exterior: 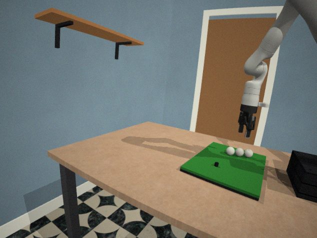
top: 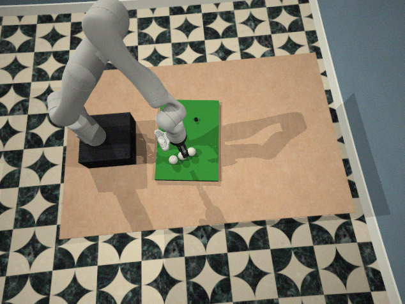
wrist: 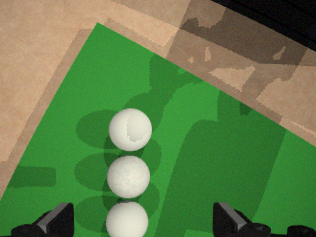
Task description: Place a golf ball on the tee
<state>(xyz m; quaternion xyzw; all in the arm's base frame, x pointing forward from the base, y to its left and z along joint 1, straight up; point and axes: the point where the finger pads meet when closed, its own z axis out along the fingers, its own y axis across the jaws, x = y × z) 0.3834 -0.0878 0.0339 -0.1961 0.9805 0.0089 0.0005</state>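
Now: the white golf ball 2 cm to the right of my hand and 10 cm below it.
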